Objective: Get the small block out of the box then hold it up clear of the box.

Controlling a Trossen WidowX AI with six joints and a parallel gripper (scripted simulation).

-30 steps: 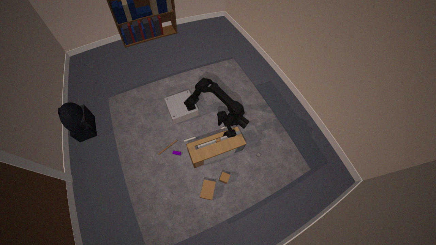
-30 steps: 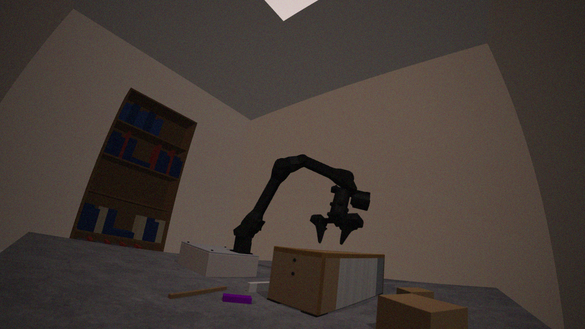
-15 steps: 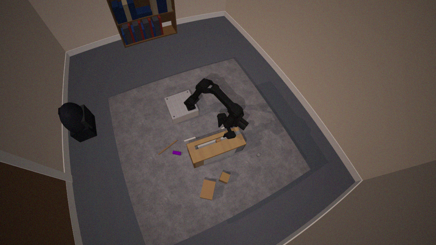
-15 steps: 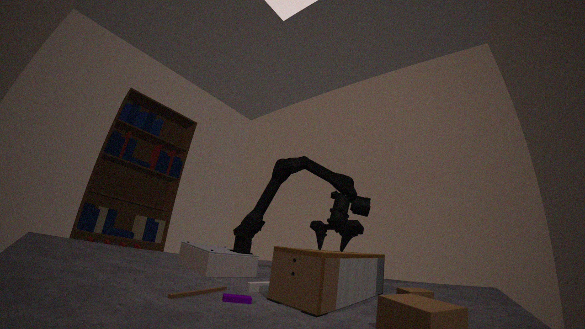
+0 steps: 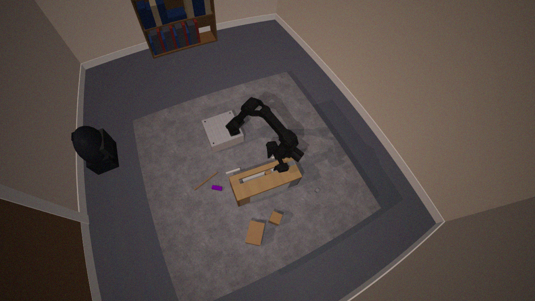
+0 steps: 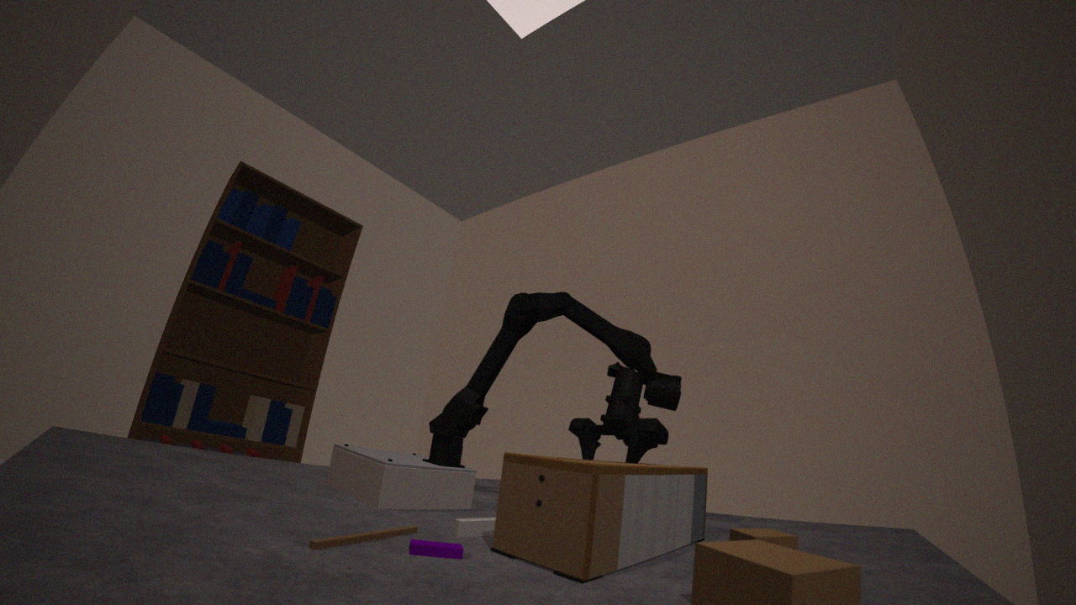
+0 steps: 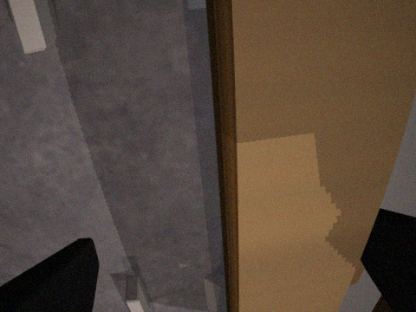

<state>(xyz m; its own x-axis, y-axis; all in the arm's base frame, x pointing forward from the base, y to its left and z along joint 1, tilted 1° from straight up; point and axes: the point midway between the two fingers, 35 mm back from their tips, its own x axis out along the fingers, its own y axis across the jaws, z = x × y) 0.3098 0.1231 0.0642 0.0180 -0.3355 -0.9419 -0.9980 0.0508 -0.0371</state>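
The tan block is 4 cm ahead of my gripper tip, 4 cm to the right of it and 2 cm below it. The rest, counted from my gripper tip: wooden box: 3 cm ahead, 6 cm to the right, 4 cm below; then thin wooden stick: 9 cm behind, 38 cm to the right, 10 cm below.
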